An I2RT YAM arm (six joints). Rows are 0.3 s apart.
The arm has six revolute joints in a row. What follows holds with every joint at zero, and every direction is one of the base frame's. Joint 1 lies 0.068 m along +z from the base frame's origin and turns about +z. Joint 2 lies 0.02 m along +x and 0.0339 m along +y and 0.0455 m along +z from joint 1 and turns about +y. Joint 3 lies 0.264 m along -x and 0.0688 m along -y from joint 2 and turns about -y. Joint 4 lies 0.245 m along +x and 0.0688 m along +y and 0.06 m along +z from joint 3 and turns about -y. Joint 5 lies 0.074 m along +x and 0.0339 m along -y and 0.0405 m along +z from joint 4 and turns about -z. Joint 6 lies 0.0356 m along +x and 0.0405 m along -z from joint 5 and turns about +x. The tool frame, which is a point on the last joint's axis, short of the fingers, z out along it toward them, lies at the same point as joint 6; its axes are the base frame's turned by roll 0, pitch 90 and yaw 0 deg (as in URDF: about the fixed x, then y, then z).
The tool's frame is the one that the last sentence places.
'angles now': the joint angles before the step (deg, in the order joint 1, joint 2, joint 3, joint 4, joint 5, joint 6). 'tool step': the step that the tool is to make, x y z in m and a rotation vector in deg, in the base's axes. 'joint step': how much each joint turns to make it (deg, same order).
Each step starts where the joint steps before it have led.
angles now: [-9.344 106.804 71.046 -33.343 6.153 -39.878]
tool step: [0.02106 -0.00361 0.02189 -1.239 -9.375 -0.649]
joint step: [-0.021 0.001 3.432 5.945 -0.001 0.700]
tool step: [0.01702 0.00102 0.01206 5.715 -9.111 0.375]
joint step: [-0.001 0.589 1.683 6.776 -6.098 3.694]
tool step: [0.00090 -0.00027 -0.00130 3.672 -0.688 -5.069]
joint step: [0.000 0.263 0.022 0.306 0.197 6.294]
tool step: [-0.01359 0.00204 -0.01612 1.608 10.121 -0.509]
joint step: [0.001 0.918 -0.066 -9.266 0.328 0.394]
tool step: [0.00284 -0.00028 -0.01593 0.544 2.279 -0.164]
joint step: [0.021 2.425 -0.023 0.108 -0.065 0.240]
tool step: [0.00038 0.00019 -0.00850 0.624 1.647 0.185]
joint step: [0.001 1.246 0.023 -0.503 -0.393 -0.022]
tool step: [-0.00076 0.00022 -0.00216 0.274 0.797 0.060]
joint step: [0.000 0.262 -0.001 -0.568 -0.153 0.001]
